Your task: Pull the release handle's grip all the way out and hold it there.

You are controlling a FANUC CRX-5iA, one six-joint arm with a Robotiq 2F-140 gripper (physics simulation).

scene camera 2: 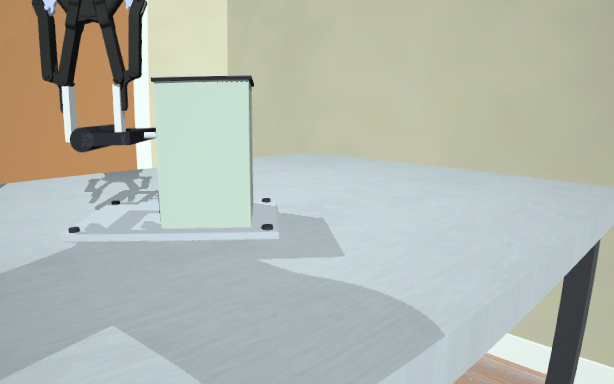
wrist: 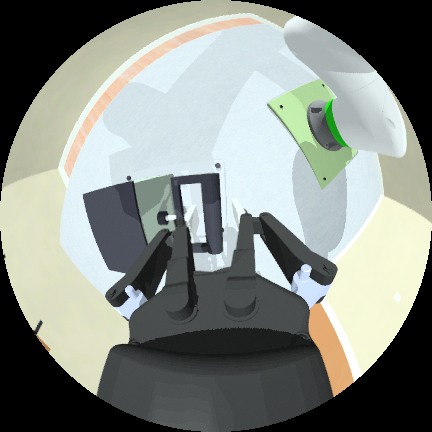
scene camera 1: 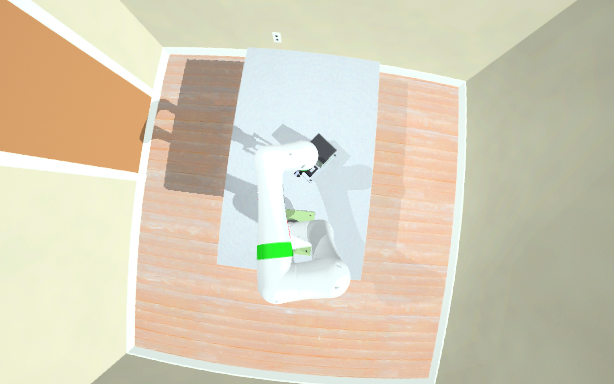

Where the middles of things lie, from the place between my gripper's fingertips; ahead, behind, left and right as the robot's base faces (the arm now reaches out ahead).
Scene:
The bolted base plate (scene camera 2: 117, 221) is 90 mm ahead of my hand, 40 mm to the right of it and 100 mm below it.

